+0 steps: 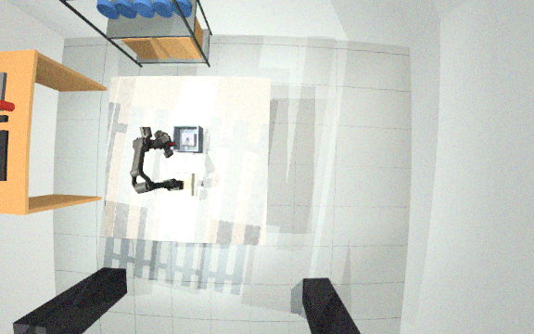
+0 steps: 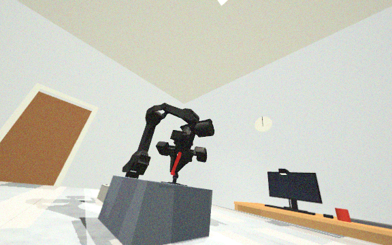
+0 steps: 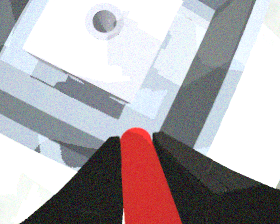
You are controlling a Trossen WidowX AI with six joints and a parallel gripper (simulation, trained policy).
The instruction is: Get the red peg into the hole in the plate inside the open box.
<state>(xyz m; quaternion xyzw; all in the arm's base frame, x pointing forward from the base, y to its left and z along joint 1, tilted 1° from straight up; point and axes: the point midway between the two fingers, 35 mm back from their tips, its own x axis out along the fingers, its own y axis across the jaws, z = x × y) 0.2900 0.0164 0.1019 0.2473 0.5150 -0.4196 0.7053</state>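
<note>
The red peg lies 30 mm above my gripper tip and 10 mm to the left of it. The rest, counted from my gripper tip: grey plate (90 mm below, 60 mm to the right, 50 mm ahead); then grey box (100 mm below, 60 mm to the right, 50 mm ahead).
</note>
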